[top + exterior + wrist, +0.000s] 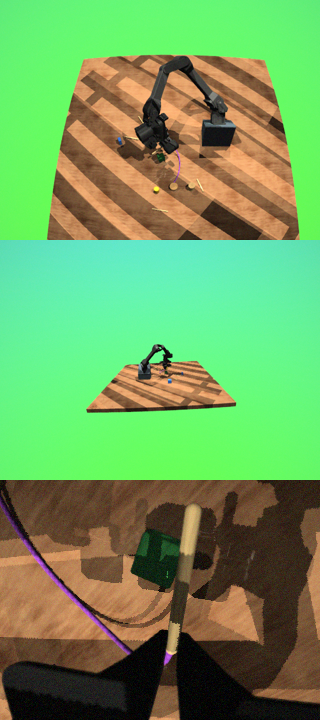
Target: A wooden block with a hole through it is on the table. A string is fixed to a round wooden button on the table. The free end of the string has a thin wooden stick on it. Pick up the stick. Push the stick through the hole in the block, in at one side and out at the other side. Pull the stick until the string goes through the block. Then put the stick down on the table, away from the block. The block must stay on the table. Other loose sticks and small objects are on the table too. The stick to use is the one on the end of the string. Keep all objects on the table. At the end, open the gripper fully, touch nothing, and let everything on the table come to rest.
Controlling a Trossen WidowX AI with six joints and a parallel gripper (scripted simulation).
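Now: the green block 20 mm ahead of my gripper tip, 30 mm to the left of it and 50 mm below it. Round my gripper tip: yellow cylinder 50 mm ahead, 210 mm to the left, 50 mm below; then thin wooden stick 10 mm ahead, 10 mm to the left; then round wooden button 30 mm behind, 200 mm to the left, 60 mm below.
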